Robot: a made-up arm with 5 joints. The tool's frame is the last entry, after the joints.
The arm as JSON. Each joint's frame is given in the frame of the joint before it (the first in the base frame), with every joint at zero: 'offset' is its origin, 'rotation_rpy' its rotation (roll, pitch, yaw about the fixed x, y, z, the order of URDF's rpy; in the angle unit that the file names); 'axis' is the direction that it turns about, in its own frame. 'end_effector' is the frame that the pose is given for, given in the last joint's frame.
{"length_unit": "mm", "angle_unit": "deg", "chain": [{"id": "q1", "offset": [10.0, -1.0, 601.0], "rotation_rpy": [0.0, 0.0, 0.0], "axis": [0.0, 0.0, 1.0]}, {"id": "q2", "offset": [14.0, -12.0, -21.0], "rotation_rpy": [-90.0, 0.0, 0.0], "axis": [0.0, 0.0, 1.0]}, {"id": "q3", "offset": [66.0, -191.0, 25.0], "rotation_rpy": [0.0, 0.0, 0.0], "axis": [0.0, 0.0, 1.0]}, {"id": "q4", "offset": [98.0, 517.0, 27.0], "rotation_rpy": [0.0, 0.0, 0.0], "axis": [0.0, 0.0, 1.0]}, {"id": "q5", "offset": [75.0, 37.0, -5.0], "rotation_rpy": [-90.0, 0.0, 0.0], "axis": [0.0, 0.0, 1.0]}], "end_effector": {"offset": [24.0, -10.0, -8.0], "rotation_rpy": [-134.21, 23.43, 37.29]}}
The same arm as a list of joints. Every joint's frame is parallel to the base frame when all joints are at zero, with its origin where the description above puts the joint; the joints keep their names.
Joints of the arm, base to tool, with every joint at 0 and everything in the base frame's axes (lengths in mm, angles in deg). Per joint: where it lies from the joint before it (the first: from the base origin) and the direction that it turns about. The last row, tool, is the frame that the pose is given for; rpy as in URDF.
q1: offset 10.0 -1.0 601.0 axis +z
q2: offset 14.0 -12.0 -21.0 axis +y
q3: offset 66.0 25.0 191.0 axis +y
q4: offset 98.0 27.0 -517.0 axis +y
q5: offset 75.0 -5.0 -37.0 axis -z
tool: offset 24.0 10.0 8.0 rpy 45.79 -23.43 -37.29

